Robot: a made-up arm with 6 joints. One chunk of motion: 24 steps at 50 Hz.
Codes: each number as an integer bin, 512 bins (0 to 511) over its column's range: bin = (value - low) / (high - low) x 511, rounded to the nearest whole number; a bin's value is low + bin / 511 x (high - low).
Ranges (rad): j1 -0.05..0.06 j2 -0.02..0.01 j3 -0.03..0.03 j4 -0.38..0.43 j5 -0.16..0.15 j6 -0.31..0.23
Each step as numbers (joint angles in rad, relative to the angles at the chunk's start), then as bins.
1 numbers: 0.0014 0.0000 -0.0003 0.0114 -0.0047 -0.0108
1 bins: 239 341 253 247 256 283
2 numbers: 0.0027 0.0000 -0.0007 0.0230 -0.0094 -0.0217
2 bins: 245 341 250 254 248 273
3 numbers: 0.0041 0.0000 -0.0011 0.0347 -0.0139 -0.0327
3 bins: 251 341 246 262 241 262
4 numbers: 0.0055 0.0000 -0.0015 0.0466 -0.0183 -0.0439
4 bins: 258 341 243 269 234 252
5 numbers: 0.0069 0.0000 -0.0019 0.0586 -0.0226 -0.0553
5 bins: 264 341 239 277 226 241
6 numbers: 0.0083 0.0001 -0.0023 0.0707 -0.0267 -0.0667
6 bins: 271 342 236 284 220 230
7 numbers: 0.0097 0.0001 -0.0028 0.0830 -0.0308 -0.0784
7 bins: 277 342 232 292 213 219
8 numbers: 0.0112 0.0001 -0.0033 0.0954 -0.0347 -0.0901
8 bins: 284 342 227 300 207 208
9 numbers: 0.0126 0.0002 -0.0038 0.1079 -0.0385 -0.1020
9 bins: 291 344 223 308 200 197
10 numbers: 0.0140 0.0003 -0.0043 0.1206 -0.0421 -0.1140
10 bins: 297 346 219 316 194 185
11 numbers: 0.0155 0.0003 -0.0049 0.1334 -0.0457 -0.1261
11 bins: 304 346 214 324 188 174
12 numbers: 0.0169 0.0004 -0.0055 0.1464 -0.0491 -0.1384
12 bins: 311 347 209 332 183 162
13 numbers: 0.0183 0.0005 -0.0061 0.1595 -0.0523 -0.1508
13 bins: 317 349 204 340 178 151
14 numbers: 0.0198 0.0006 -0.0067 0.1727 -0.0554 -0.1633
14 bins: 324 351 198 349 172 139
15 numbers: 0.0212 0.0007 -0.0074 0.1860 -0.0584 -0.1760
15 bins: 331 353 192 357 167 127
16 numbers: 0.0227 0.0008 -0.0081 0.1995 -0.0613 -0.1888
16 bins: 338 354 187 366 163 115
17 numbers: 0.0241 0.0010 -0.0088 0.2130 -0.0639 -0.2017
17 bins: 344 358 181 374 158 102
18 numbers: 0.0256 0.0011 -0.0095 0.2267 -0.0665 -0.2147
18 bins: 351 359 175 383 154 90
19 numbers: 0.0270 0.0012 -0.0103 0.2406 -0.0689 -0.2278
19 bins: 358 361 168 392 150 78
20 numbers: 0.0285 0.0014 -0.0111 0.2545 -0.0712 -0.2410
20 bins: 365 365 161 400 146 65
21 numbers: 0.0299 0.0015 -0.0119 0.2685 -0.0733 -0.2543
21 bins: 371 366 154 409 143 53
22 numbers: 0.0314 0.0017 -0.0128 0.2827 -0.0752 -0.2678
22 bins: 378 370 146 418 140 40
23 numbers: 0.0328 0.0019 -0.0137 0.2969 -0.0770 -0.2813
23 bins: 385 373 139 427 137 27
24 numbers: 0.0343 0.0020 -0.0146 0.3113 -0.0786 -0.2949
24 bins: 392 375 131 436 134 14
